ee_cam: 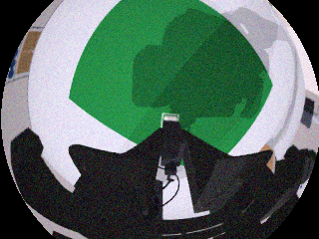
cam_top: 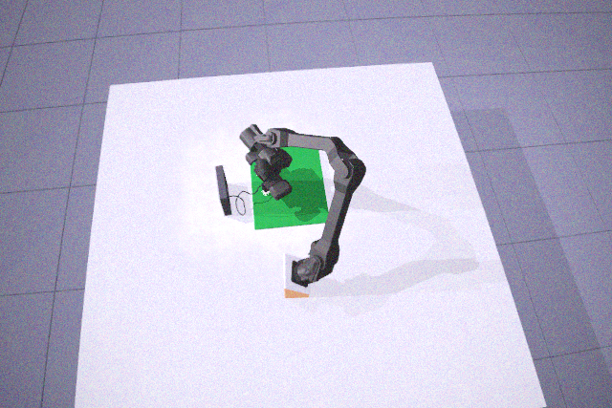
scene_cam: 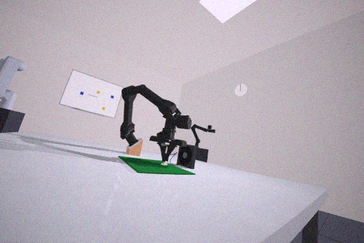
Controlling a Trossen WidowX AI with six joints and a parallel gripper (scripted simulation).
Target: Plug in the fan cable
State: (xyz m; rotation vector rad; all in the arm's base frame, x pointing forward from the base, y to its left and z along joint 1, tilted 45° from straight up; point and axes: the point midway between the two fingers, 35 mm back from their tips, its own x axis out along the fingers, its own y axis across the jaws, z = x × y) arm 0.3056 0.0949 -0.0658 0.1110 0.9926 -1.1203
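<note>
The dark plug lies 10 mm to the left of my gripper tip and 10 mm above it. Also, from my gripper tip: black fan 130 mm to the left, 40 mm behind, 30 mm above; then four-pin header 30 mm below, 10 mm to the left; then green board 60 mm to the right, 50 mm below, 20 mm ahead.
</note>
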